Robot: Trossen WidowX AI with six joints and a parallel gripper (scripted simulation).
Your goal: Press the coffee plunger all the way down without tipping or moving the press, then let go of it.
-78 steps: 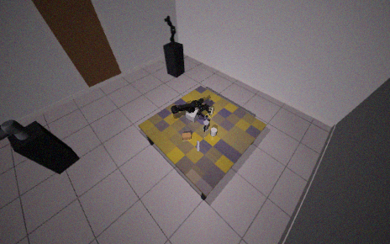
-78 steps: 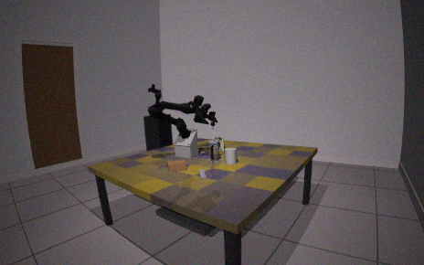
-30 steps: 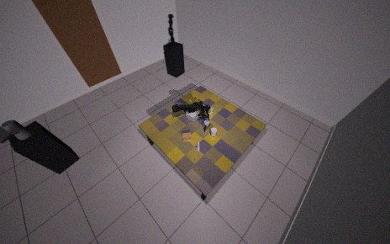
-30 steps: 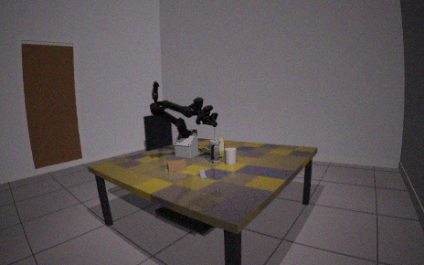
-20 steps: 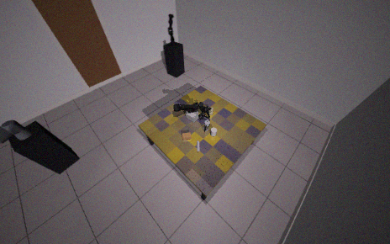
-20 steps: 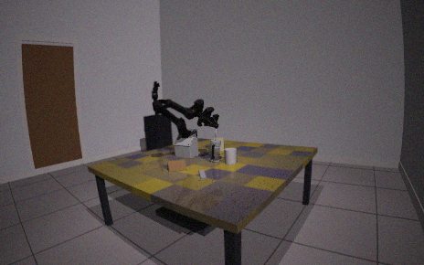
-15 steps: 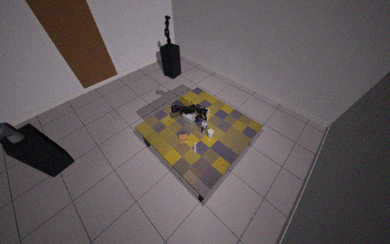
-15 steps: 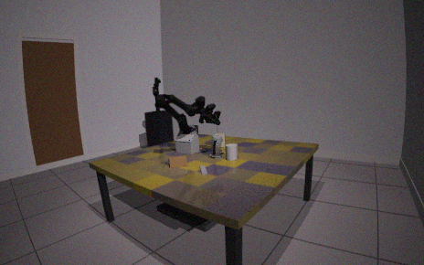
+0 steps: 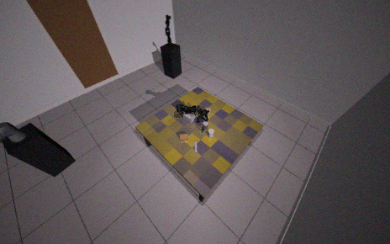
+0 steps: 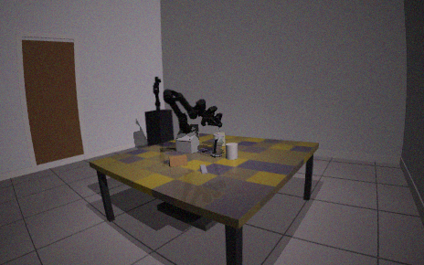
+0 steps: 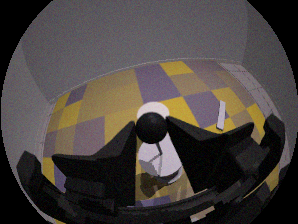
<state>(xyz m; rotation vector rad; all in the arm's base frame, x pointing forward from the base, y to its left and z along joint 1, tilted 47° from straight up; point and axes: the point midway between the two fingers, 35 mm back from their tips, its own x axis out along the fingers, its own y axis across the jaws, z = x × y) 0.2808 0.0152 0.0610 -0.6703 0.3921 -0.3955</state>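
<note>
The coffee press lies 100 mm below my gripper tip, 20 mm to the right of it and 20 mm behind it.
</note>
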